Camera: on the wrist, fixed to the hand. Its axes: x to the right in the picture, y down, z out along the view.
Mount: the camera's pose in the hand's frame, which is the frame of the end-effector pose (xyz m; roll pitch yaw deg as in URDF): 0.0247 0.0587 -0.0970 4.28 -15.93 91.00
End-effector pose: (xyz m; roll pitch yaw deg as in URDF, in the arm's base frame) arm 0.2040 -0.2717 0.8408 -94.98 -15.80 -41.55
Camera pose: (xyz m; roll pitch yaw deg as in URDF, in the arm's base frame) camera 0.1645 -0.3726 0.7994 -49.96 71.65 -4.45
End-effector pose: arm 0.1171 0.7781 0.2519 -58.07 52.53 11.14
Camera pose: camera 0.0630 0.7152 0.1708 65.15 23.25 137.34
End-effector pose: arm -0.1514 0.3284 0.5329 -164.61 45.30 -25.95
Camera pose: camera -0.1220 0.2225 0.5702 134.53 20.71 -140.00
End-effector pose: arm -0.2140 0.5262 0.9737 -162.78 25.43 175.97
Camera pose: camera -0.2625 0.6146 1.0311 154.49 29.12 69.34
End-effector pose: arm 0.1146 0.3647 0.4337 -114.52 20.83 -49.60
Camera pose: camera 0.0408 0.2777 0.4126 115.17 66.64 152.52
